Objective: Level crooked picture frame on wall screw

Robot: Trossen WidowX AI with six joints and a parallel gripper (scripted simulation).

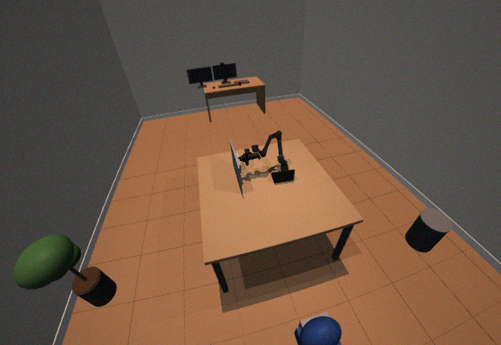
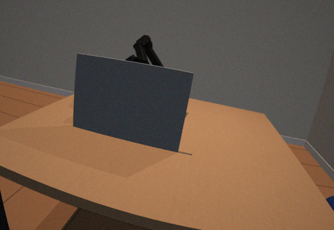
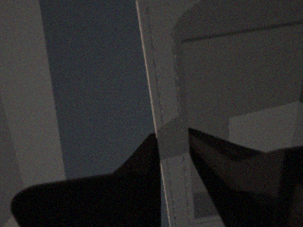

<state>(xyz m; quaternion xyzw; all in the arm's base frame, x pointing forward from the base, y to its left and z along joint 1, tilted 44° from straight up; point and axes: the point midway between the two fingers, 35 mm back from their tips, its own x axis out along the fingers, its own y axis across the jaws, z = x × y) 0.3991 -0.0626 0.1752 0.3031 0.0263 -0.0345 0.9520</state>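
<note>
My gripper tip is 1 cm short of the picture frame, 1 cm to the left of it and 5 cm above it. The rest, counted from my gripper tip: blue-grey wall panel (2 cm ahead, 1 cm to the left, 7 cm below).
</note>
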